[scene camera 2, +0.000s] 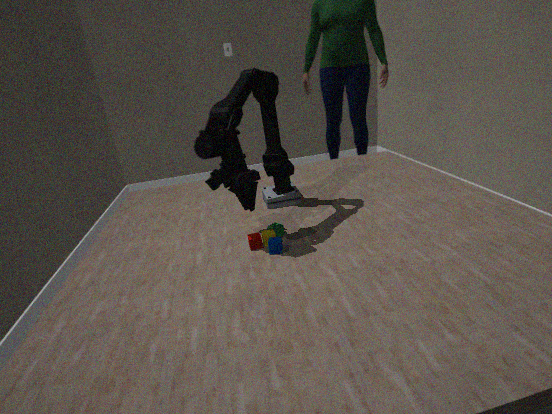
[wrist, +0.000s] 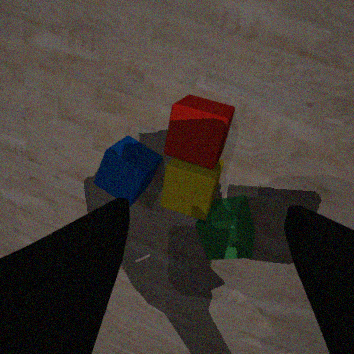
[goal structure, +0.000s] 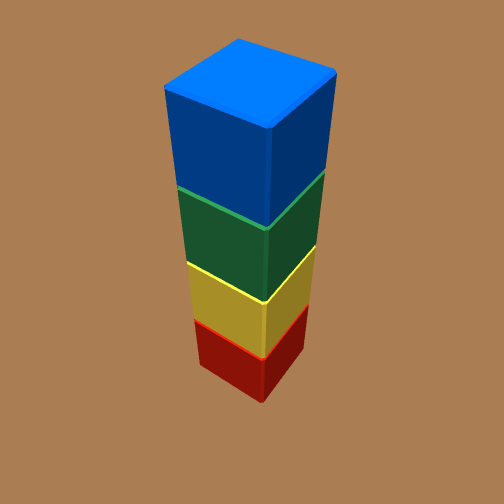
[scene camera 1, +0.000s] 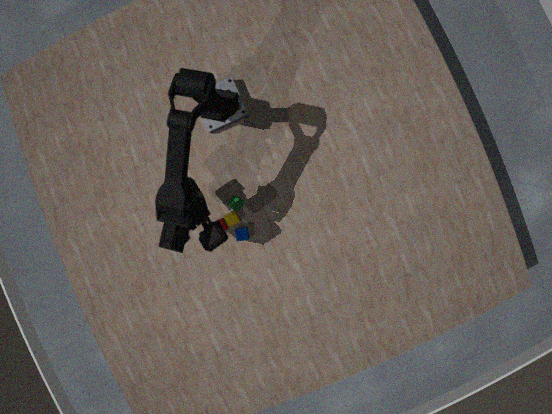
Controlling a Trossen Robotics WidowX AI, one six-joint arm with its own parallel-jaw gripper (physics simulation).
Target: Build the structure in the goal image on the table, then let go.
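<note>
My gripper (scene camera 2: pixel 251 208) (wrist: pixel 208 213) is open and empty, above the blocks. A yellow block (scene camera 1: pixel 231 219) (scene camera 2: pixel 268 237) (wrist: pixel 187 190) appears to sit on the table between a red block (scene camera 1: pixel 223 224) (scene camera 2: pixel 255 241) (wrist: pixel 197 137) and a green block (scene camera 1: pixel 236 202) (scene camera 2: pixel 276 229) (wrist: pixel 237 225). In the wrist view, the yellow block meets the red one's edge and the green one's corner; whether they touch is unclear. A blue block (scene camera 1: pixel 242 233) (scene camera 2: pixel 275 245) (wrist: pixel 127 167) lies apart, turned at an angle. In scene camera 1, the arm partly hides the red block.
The arm's pale base plate (scene camera 1: pixel 220 127) (scene camera 2: pixel 272 201) stands on the wood-patterned surface (scene camera 1: pixel 350 250) (scene camera 2: pixel 325 325) behind the blocks in the scene camera 2 view. Arm shadows fall over and beside the blocks. A person in a green top (scene camera 2: pixel 345 30) stands at the back.
</note>
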